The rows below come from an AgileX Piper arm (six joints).
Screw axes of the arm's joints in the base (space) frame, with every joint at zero. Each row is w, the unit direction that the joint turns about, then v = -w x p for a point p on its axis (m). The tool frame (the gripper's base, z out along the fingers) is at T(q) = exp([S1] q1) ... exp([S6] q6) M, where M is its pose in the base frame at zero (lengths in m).
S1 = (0, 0, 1, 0.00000, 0.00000, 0.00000)
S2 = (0, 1, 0, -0.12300, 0.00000, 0.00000)
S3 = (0, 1, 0, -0.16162, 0.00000, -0.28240)
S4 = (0.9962, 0, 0.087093, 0.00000, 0.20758, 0.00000)
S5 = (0, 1, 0, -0.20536, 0.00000, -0.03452)
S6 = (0.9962, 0, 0.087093, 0.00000, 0.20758, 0.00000)
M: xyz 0.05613 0.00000 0.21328 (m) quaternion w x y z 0.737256 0 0.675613 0
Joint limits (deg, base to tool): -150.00..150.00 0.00..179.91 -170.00..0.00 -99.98..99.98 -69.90..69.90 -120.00..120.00
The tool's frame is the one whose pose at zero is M.
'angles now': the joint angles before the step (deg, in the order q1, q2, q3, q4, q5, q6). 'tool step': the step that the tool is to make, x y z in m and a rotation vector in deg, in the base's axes. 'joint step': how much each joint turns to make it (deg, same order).
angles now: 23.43, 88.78, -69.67, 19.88, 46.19, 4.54
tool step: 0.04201, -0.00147, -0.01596, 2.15, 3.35, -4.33
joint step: -3.39, 8.41, -6.63, 3.12, 0.47, 0.36
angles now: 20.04, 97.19, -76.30, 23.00, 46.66, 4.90
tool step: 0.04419, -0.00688, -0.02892, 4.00, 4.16, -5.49
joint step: -3.86, 9.35, -6.13, 5.54, -0.48, -0.27
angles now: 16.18, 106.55, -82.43, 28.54, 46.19, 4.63
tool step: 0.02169, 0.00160, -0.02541, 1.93, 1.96, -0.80
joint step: -1.06, 5.91, -2.98, 3.82, -0.80, -2.40
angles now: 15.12, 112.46, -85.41, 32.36, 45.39, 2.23
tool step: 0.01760, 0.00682, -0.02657, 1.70, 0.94, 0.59
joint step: -0.12, 5.70, -2.83, 3.98, -1.20, -3.57
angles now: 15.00, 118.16, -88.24, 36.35, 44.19, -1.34
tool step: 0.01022, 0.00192, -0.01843, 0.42, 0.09, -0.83
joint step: -0.11, 3.33, -1.22, 1.68, -1.97, -1.34
